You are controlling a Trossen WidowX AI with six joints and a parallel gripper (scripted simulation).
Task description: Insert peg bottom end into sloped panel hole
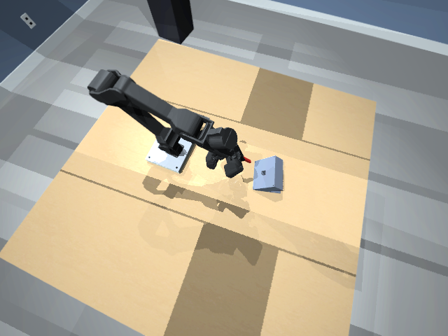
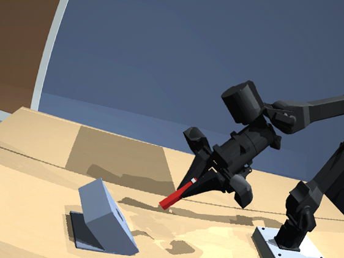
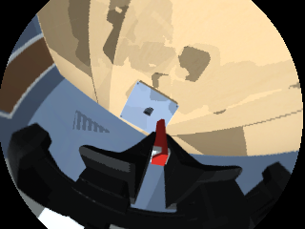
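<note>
The sloped panel lies 11 cm ahead of my gripper tip, 9 cm below it and 2 cm to the left of it. From my gripper tip the other things lie so: red peg 1 cm behind, 1 cm above.
</note>
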